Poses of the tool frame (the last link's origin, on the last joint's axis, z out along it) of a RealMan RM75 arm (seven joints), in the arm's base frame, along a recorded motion.
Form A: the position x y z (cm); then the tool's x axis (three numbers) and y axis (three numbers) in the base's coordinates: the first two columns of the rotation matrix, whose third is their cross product.
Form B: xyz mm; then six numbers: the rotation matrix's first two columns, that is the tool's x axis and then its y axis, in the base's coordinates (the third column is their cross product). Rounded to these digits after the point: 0 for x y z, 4 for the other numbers.
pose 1, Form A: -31.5 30.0 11.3 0.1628 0.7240 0.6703 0.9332 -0.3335 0.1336
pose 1, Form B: -315 300 113 0.1628 0.7240 0.6703 0.9332 -0.3335 0.1336
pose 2, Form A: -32.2 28.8 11.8 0.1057 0.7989 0.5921 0.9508 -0.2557 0.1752
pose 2, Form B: -322 288 118 0.1057 0.7989 0.5921 0.9508 -0.2557 0.1752
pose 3, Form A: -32.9 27.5 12.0 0.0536 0.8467 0.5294 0.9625 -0.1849 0.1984
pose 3, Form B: -329 275 120 0.0536 0.8467 0.5294 0.9625 -0.1849 0.1984
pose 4, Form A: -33.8 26.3 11.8 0.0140 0.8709 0.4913 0.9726 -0.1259 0.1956
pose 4, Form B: -338 263 118 0.0140 0.8709 0.4913 0.9726 -0.1259 0.1956
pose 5, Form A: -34.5 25.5 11.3 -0.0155 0.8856 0.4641 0.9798 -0.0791 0.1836
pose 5, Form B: -345 255 113 -0.0155 0.8856 0.4641 0.9798 -0.0791 0.1836
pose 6, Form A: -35.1 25.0 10.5 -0.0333 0.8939 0.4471 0.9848 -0.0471 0.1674
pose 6, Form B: -351 250 105 -0.0333 0.8939 0.4471 0.9848 -0.0471 0.1674
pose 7, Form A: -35.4 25.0 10.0 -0.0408 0.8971 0.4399 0.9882 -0.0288 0.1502
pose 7, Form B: -354 250 100 -0.0408 0.8971 0.4399 0.9882 -0.0288 0.1502
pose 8, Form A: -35.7 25.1 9.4 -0.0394 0.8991 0.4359 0.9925 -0.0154 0.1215
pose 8, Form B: -357 251 94 -0.0394 0.8991 0.4359 0.9925 -0.0154 0.1215
